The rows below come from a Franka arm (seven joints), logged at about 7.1 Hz.
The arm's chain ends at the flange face. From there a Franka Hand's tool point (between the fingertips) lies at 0.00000 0.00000 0.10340 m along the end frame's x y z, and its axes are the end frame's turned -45 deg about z.
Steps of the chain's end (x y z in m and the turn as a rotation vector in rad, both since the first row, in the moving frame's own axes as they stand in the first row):
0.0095, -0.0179, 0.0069, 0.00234, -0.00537, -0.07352
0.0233, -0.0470, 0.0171, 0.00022, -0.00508, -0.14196
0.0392, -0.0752, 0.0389, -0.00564, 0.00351, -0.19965
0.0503, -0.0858, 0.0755, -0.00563, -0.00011, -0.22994
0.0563, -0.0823, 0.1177, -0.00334, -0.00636, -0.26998
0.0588, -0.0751, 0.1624, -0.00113, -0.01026, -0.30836
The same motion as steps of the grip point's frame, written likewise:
0.0191, -0.0065, 0.0069, 0.00545, -0.00214, -0.07352
0.0493, -0.0171, 0.0171, 0.00375, -0.00344, -0.14196
0.0808, -0.0248, 0.0389, -0.00647, -0.00151, -0.19965
0.0959, -0.0247, 0.0755, -0.00390, -0.00406, -0.22994
0.0973, -0.0185, 0.1177, 0.00214, -0.00686, -0.26998
0.0938, -0.0121, 0.1624, 0.00646, -0.00805, -0.30836

